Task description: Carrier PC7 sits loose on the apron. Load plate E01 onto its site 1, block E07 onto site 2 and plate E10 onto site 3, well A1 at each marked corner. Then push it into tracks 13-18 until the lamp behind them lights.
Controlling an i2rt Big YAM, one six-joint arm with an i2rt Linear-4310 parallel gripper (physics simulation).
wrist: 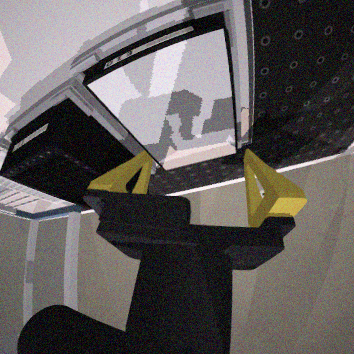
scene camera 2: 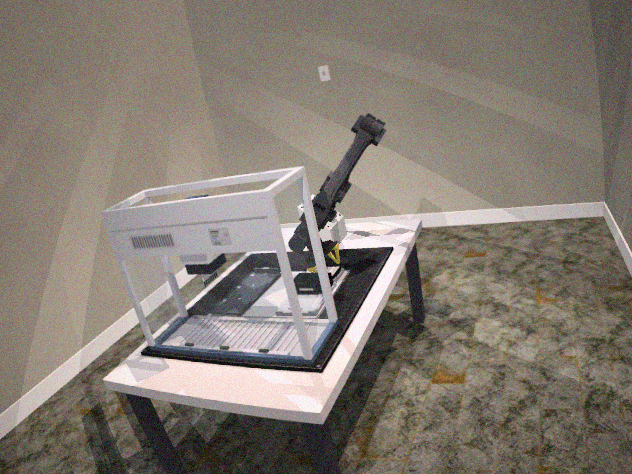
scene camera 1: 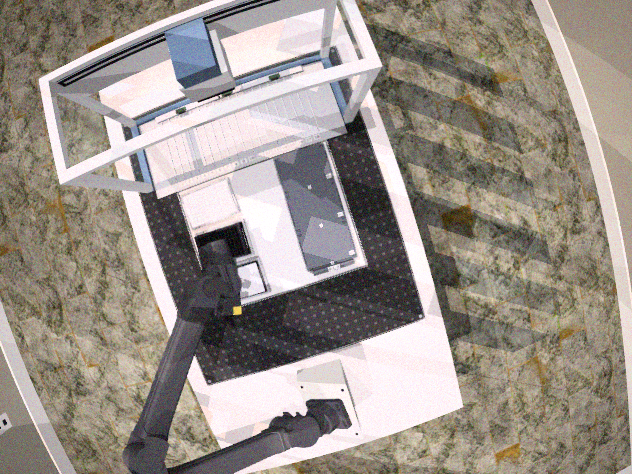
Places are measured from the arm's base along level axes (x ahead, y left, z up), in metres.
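Where they show: gripper, fingertip midpoint: (wrist: pixel 196 151) (scene camera 2: pixel 332 271); arm's base, origin of the base link: (scene camera 1: pixel 330 412).
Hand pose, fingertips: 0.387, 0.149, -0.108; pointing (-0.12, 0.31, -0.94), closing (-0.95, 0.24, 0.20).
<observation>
Things, the pixels of their top centre, and the offset from my fingertips, as dx, dy, dz. "*": a spot on its surface instead. Level surfaces: height alone.
- long dark grey tray, middle of its top: (scene camera 1: pixel 316 208) (scene camera 2: pixel 245 286) +0.108, -0.300, +0.007
- deep black piece, middle of its top: (wrist: pixel 81 190) (scene camera 1: pixel 220 245) (scene camera 2: pixel 309 278) +0.107, -0.042, +0.030
- black-rimmed piece with a shiny pale top, middle of its top: (wrist: pixel 182 126) (scene camera 1: pixel 238 283) (scene camera 2: pixel 320 271) -0.002, -0.045, +0.003
- blue-topped head, surface spot: (scene camera 1: pixel 193 53) * +0.435, -0.189, +0.436
- black perforated mat, its level: dz -0.023
The carrier, a long dark grey tray (scene camera 1: pixel 319 206) (scene camera 2: pixel 239 293), lies on the pale apron (scene camera 1: pixel 262 204) in front of the tracks (scene camera 1: pixel 219 137) (scene camera 2: pixel 229 334); its sites look bare. Beside it stand a white plate (scene camera 1: pixel 209 204) (scene camera 2: pixel 302 304), a deep black piece (scene camera 1: pixel 234 238) (scene camera 2: pixel 307 283) (wrist: pixel 62 145) and a black-rimmed piece with a shiny pale top (scene camera 1: pixel 252 279) (wrist: pixel 165 85). Their labels are unreadable. My gripper (scene camera 2: pixel 324 265) (wrist: pixel 196 152) is open, with its fingertips near two corners of the shiny-topped piece; contact cannot be told. In scene camera 1 the arm hides one finger.
A white frame (scene camera 1: pixel 219 114) (scene camera 2: pixel 204 183) stands over the tracks, with a blue-topped head (scene camera 1: pixel 193 53) hanging inside. Small dark green marks (scene camera 1: pixel 180 110) (scene camera 1: pixel 274 77) line the back of the tracks. A black perforated mat (scene camera 1: pixel 326 316) (scene camera 2: pixel 365 285) surrounds the apron.
</observation>
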